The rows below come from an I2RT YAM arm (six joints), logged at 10 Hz.
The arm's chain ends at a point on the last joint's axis. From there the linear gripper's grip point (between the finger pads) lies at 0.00 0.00 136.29 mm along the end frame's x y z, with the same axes.
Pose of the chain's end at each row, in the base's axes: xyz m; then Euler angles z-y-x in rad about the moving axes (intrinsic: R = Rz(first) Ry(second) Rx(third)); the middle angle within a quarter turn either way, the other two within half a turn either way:
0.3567 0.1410 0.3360 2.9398 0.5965 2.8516
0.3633 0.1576 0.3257 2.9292 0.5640 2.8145
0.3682 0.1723 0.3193 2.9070 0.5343 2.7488
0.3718 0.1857 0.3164 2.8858 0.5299 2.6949
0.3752 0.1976 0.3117 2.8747 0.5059 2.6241
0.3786 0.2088 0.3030 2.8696 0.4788 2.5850
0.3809 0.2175 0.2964 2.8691 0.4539 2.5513
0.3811 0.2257 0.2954 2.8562 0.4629 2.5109
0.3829 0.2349 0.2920 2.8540 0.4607 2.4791
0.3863 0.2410 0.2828 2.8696 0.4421 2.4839
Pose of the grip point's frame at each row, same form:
0.4364 0.1645 0.2280 2.9398 0.5965 2.8516
0.4400 0.1859 0.2166 2.9292 0.5640 2.8145
0.4427 0.2081 0.2109 2.9070 0.5343 2.7488
0.4468 0.2269 0.2103 2.8858 0.5299 2.6949
0.4483 0.2475 0.2081 2.8747 0.5059 2.6241
0.4493 0.2638 0.2003 2.8696 0.4788 2.5850
0.4491 0.2772 0.1946 2.8691 0.4539 2.5513
0.4509 0.2890 0.1969 2.8562 0.4629 2.5109
0.4525 0.3017 0.1957 2.8540 0.4607 2.4791
0.4531 0.3089 0.1853 2.8696 0.4421 2.4839

